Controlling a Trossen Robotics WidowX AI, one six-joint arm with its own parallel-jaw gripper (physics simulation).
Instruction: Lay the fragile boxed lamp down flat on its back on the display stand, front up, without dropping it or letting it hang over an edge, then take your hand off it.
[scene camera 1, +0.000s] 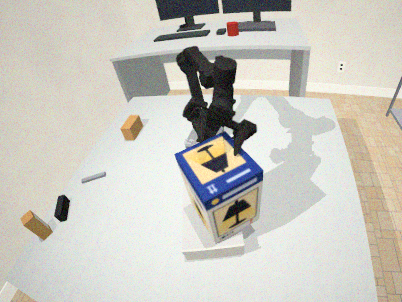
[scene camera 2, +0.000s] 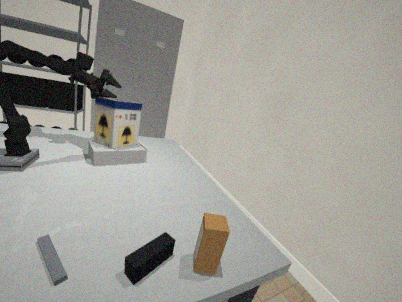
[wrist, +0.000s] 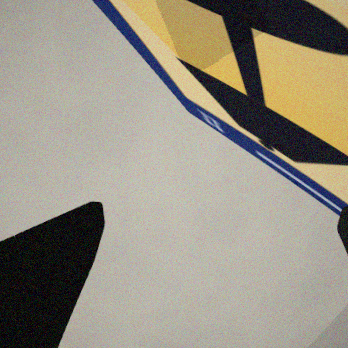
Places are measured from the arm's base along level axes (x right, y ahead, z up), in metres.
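Where they show: gripper, fingertip midpoint: (scene camera 1: 218, 149) (scene camera 2: 119, 92) (wrist: 222, 216); arm's base at its link origin: (scene camera 1: 205, 138) (scene camera 2: 18, 153).
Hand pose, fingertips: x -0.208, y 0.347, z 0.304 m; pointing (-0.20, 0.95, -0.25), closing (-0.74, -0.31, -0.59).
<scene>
Things, the pixels of their top centre, and the offset from my fingertips.
- boxed lamp at its top centre: (wrist: 259, 117) (scene camera 1: 216, 161) (scene camera 2: 119, 100) dz -0.037, dx +0.008, dy +0.008 m
- grey bar at its top centre: (scene camera 2: 50, 255) (scene camera 1: 92, 176) dz -0.331, dx +0.669, dy -0.014 m
- black block at its top centre: (scene camera 2: 152, 247) (scene camera 1: 59, 204) dz -0.293, dx +0.693, dy +0.193 m
The boxed lamp (scene camera 1: 220, 186) (scene camera 2: 117, 125) (wrist: 305, 95) is a white carton with a blue-edged top and yellow panels showing black lamps. It stands upright on the low white display stand (scene camera 1: 212, 252) (scene camera 2: 119, 156). In scene camera 1 its lower right corner seems to reach past the stand's right side. My gripper (scene camera 1: 219, 143) (scene camera 2: 118, 91) (wrist: 222, 216) is open and empty, tilted, with its fingertips near the box's top edge on the arm's side. Whether a finger touches the box is not clear. The stand's far part is hidden behind the box.
An orange block (scene camera 1: 132, 127) lies left of the arm. A grey bar (scene camera 1: 94, 177) (scene camera 2: 52, 260), a black block (scene camera 1: 62, 208) (scene camera 2: 150, 257) and another orange block (scene camera 1: 36, 225) (scene camera 2: 212, 244) are farther left on the table. A desk (scene camera 1: 150, 47) with monitors stands behind.
</scene>
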